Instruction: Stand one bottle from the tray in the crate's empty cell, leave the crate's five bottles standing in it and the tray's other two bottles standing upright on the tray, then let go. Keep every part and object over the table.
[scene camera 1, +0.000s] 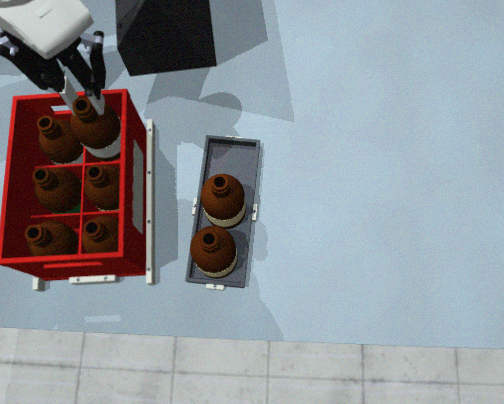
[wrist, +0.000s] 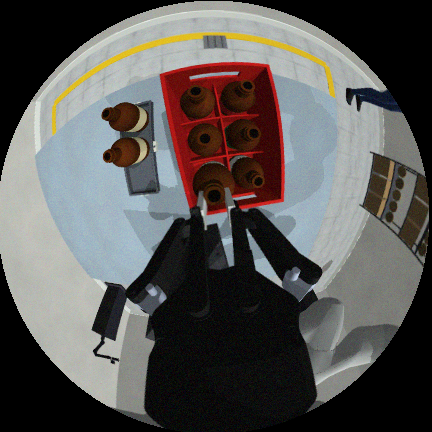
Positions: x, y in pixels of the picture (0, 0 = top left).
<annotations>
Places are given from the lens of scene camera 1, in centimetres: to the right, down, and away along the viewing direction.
my gripper (scene camera 1: 89, 106): -25, -14, 73
brown bottle (scene camera 1: 100, 134): -23, -10, 74
</annotations>
